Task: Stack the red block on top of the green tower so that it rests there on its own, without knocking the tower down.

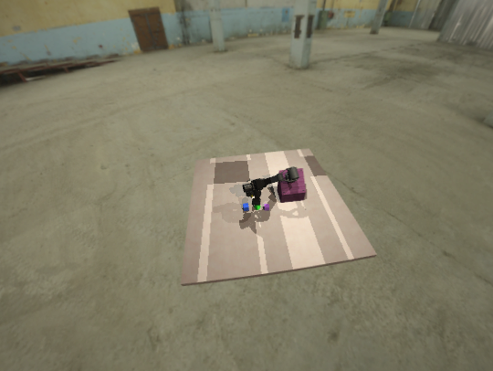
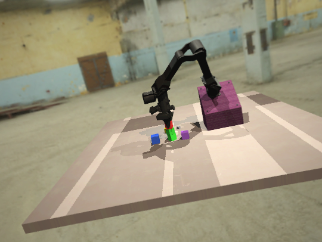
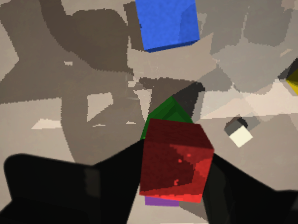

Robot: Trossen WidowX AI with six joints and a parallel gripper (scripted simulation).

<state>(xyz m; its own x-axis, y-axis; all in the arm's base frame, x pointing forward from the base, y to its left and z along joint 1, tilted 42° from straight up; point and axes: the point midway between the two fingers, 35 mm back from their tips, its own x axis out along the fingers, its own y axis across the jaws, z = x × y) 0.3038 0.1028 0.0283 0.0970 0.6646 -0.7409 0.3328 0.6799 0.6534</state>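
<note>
Right now the red block is 10 mm above my gripper tip. Also, from my gripper tip: purple block 70 mm behind, 60 mm below, 20 mm to the left; then blue block 90 mm ahead, 60 mm below, 20 mm to the right; then yellow block 150 mm to the right, 60 mm below, 10 mm ahead.
</note>
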